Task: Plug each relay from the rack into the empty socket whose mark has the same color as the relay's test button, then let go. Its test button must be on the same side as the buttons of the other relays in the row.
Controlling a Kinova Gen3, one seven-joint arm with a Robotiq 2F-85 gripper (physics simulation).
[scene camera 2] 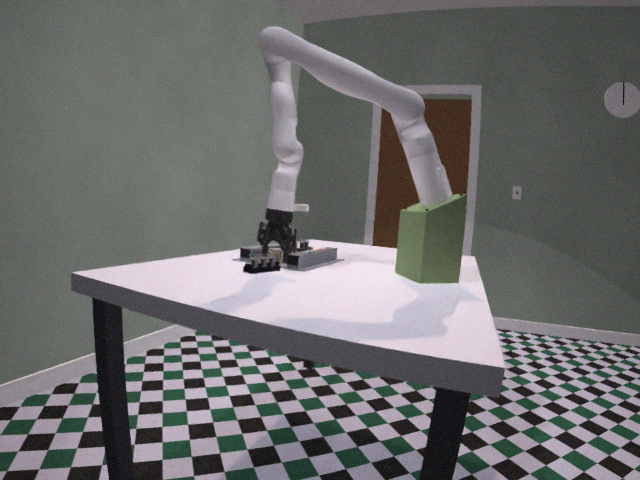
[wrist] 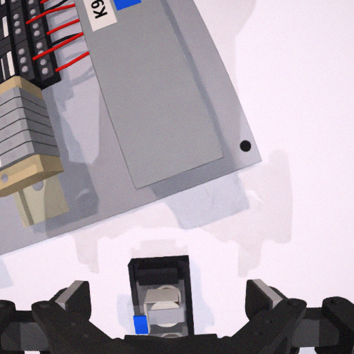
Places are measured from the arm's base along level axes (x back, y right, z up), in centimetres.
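Where they show: gripper, between the fingertips: [scene camera 2: 272,261]; arm's base, origin of its link: [scene camera 2: 436,201].
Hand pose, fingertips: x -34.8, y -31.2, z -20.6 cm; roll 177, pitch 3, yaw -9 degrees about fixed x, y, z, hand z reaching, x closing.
Things, the pixels of their top centre, and the offset from my fingertips. "spot": a spot on its surface instead. Level surfaces: height alone.
- black relay rack, centre of its top: [scene camera 2: 262,263] dx -0.7, dy -3.5, dz -0.3 cm
- panel, a spot on its surface: [scene camera 2: 338,259] spot: dx -0.6, dy +34.7, dz -2.1 cm
- long grey duct, centre of its top: [scene camera 2: 314,250] dx -1.5, dy +21.3, dz +1.7 cm
- white table, height of its surface: dz -2.6 cm
The black relay rack [scene camera 2: 262,268] [wrist: 190,310] stands on the table in front of the panel. A clear relay [wrist: 166,316] with a blue test button [wrist: 141,324] on its left side sits in the rack; part of a further relay shows at the lower edge of the wrist view. My gripper [scene camera 2: 279,253] [wrist: 167,299] is open and empty, above the rack, with one finger on each side of the relay. The panel [scene camera 2: 338,259] [wrist: 115,216] carries a row of black sockets [wrist: 30,40] with red wires. A blue mark [wrist: 127,3] is beside the label K9 [wrist: 100,12].
A long grey duct [scene camera 2: 312,257] [wrist: 155,110] runs along the panel's near side. A block of grey terminals [wrist: 27,125] with tan ends lies beyond the sockets' end. The green arm base [scene camera 2: 434,245] stands on the white table [scene camera 2: 336,299], right of the panel in the scene view.
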